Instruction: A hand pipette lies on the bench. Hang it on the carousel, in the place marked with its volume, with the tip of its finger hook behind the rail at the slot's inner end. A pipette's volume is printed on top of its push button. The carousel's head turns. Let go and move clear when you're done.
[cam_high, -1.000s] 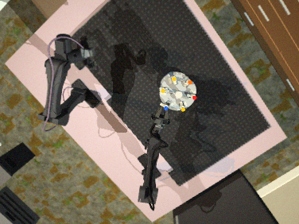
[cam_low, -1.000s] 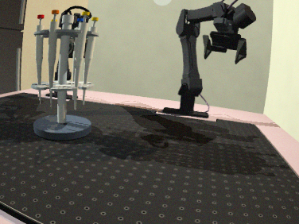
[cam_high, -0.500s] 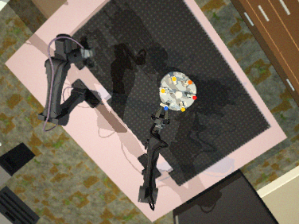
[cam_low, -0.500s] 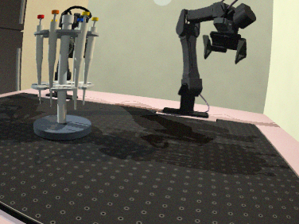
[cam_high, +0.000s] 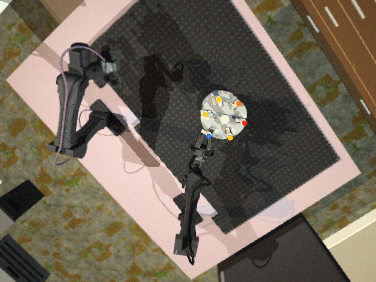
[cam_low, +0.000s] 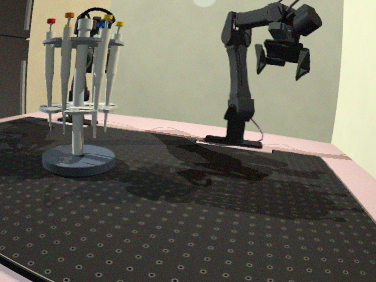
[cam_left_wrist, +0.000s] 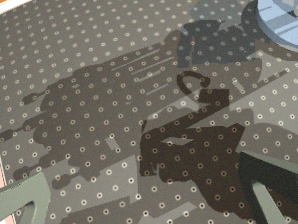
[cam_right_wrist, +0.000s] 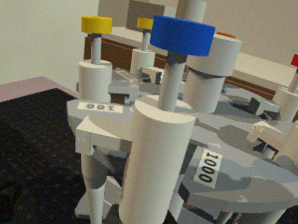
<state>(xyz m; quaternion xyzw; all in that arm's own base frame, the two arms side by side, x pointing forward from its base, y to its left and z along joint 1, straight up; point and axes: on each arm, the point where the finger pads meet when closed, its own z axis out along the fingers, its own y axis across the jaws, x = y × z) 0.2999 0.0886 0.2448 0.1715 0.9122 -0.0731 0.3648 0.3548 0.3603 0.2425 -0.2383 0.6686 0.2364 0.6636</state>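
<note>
Now: right hand 1 cm to the right of the pipette and 3 cm above it.
</note>
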